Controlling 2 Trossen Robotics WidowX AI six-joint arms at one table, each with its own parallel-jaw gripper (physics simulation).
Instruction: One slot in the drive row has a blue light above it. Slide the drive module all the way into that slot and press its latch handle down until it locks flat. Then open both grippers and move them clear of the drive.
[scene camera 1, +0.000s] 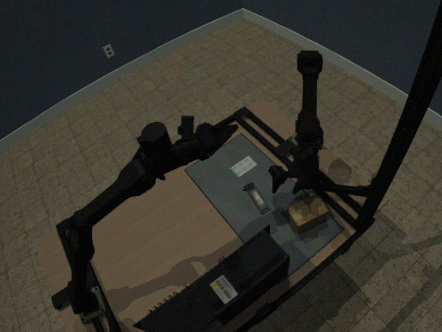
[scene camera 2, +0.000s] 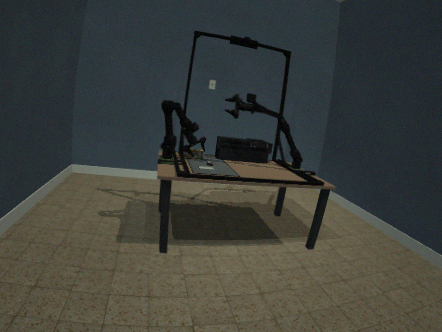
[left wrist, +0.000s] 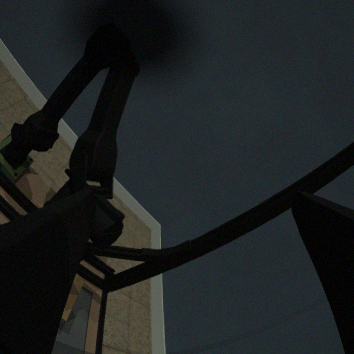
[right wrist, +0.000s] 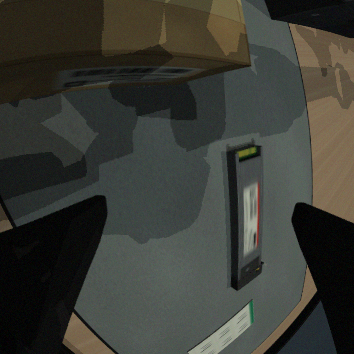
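Note:
The drive module lies flat on the grey mat, its dark latch end toward the white card and its yellow-green end toward the chassis side. The black drive chassis stands on the table, with small orange parts along one edge in scene camera 1. The slot openings and a blue light cannot be made out. My right gripper is open and empty above the mat, near the module. My left gripper is open and empty, raised high above the table.
A cardboard box stands on the mat beside the module. A white card lies on the mat at the module's latch end. A dark frame post rises at the right of scene camera 1, near the right arm.

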